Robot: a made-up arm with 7 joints. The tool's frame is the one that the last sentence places.
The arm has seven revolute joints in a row. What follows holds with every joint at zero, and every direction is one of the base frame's. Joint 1 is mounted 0.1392 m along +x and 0.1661 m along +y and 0.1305 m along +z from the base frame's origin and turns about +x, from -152.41 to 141.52 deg. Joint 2 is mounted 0.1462 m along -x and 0.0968 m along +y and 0.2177 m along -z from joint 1 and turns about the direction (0.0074, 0.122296, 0.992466), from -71.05 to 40.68 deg. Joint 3 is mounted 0.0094 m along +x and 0.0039 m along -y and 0.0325 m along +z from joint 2 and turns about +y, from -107.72 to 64.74 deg. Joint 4 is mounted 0.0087 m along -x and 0.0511 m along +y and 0.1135 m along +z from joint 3 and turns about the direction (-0.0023, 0.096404, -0.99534), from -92.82 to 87.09 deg. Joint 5 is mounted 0.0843 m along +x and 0.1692 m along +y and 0.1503 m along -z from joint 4 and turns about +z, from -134.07 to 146.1 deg. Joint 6 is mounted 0.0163 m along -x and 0.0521 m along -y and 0.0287 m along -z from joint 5 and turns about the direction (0.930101, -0.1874, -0.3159), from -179.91 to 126.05 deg. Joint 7 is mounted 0.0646 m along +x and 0.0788 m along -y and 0.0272 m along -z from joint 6 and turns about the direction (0.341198, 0.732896, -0.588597), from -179.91 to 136.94 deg. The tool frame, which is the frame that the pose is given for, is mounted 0.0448 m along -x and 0.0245 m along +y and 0.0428 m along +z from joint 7; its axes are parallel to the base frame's.
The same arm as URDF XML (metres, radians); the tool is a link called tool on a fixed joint. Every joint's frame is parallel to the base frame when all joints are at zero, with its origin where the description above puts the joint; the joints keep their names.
<robot name="arm">
<link name="base_link"/>
<link name="link1"/>
<link name="link2"/>
<link name="link3"/>
<link name="link4"/>
<link name="link5"/>
<link name="link6"/>
<link name="link7"/>
<link name="tool"/>
<joint name="joint 1" type="revolute"><parent link="base_link"/><child link="link1"/><origin xyz="0.1392 0.1661 0.1305"/><axis xyz="1 0 0"/><limit lower="-2.6601" upper="2.47"/></joint>
<joint name="joint 2" type="revolute"><parent link="link1"/><child link="link2"/><origin xyz="-0.1462 0.0968 -0.2177"/><axis xyz="0.0074 0.122296 0.992466"/><limit lower="-1.2401" upper="0.71"/></joint>
<joint name="joint 3" type="revolute"><parent link="link2"/><child link="link3"/><origin xyz="0.0094 -0.0039 0.0325"/><axis xyz="0 1 0"/><limit lower="-1.8801" upper="1.1299"/></joint>
<joint name="joint 4" type="revolute"><parent link="link3"/><child link="link4"/><origin xyz="-0.0087 0.0511 0.1135"/><axis xyz="-0.0023 0.096404 -0.99534"/><limit lower="-1.62" upper="1.52"/></joint>
<joint name="joint 5" type="revolute"><parent link="link4"/><child link="link5"/><origin xyz="0.0843 0.1692 -0.1503"/><axis xyz="0 0 1"/><limit lower="-2.34" upper="2.5499"/></joint>
<joint name="joint 6" type="revolute"><parent link="link5"/><child link="link6"/><origin xyz="-0.0163 -0.0521 -0.0287"/><axis xyz="0.930101 -0.1874 -0.3159"/><limit lower="-3.14" upper="2.2"/></joint>
<joint name="joint 7" type="revolute"><parent link="link6"/><child link="link7"/><origin xyz="0.0646 -0.0788 -0.0272"/><axis xyz="0.341198 0.732896 -0.588597"/><limit lower="-3.14" upper="2.3901"/></joint>
<joint name="tool_fixed" type="fixed"><parent link="link7"/><child link="tool"/><origin xyz="-0.0448 0.0245 0.0428"/></joint>
</robot>

